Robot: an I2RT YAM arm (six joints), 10 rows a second.
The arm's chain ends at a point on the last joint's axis. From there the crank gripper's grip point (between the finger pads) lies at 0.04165 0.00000 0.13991 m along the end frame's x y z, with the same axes.
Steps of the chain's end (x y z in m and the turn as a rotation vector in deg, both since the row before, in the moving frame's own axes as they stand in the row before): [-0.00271, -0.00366, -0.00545, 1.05, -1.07, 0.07]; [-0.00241, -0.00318, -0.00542, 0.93, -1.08, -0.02]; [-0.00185, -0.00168, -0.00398, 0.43, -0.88, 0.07]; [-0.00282, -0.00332, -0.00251, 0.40, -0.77, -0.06]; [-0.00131, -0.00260, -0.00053, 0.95, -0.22, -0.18]
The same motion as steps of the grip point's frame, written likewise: [-0.00533, -0.00618, -0.00472, 1.05, -1.07, 0.07]; [-0.00505, -0.00547, -0.00468, 0.93, -1.08, -0.02]; [-0.00400, -0.00268, -0.00336, 0.43, -0.88, 0.07]; [-0.00470, -0.00434, -0.00197, 0.40, -0.77, -0.06]; [-0.00185, -0.00505, -0.00039, 0.95, -0.22, -0.18]
